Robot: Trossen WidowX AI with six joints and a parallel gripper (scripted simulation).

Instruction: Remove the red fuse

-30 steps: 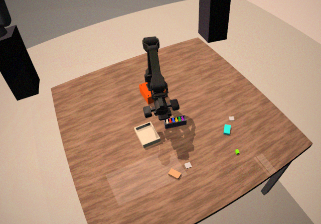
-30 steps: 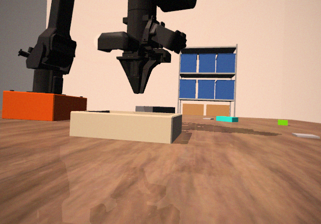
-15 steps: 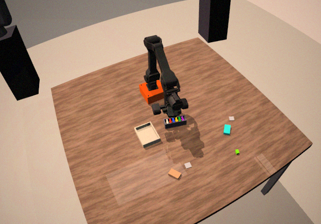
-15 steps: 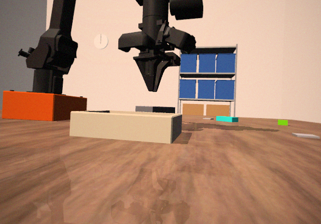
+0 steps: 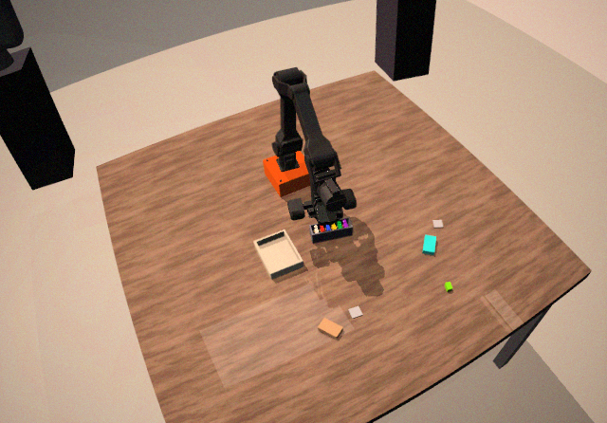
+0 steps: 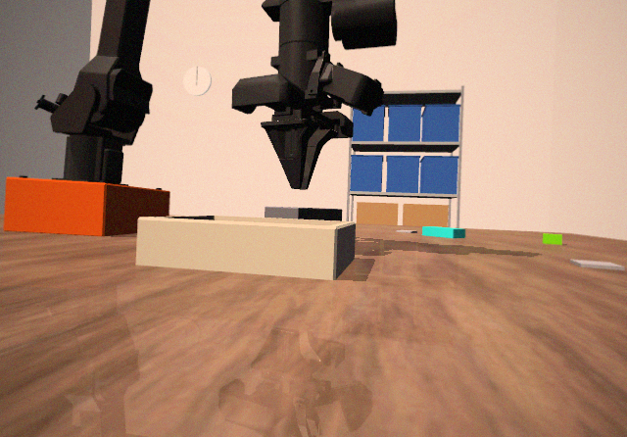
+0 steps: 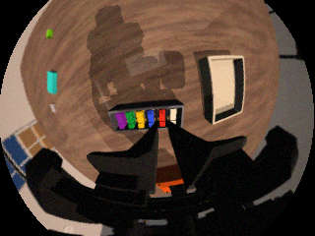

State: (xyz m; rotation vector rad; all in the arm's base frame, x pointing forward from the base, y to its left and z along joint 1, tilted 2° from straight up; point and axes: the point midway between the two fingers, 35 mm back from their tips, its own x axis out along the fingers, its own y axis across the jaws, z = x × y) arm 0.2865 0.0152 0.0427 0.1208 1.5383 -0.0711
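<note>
The red fuse is 4 cm below my gripper tip. Also, from my gripper tip: beige tray 15 cm to the right, 6 cm below, 3 cm ahead.
</note>
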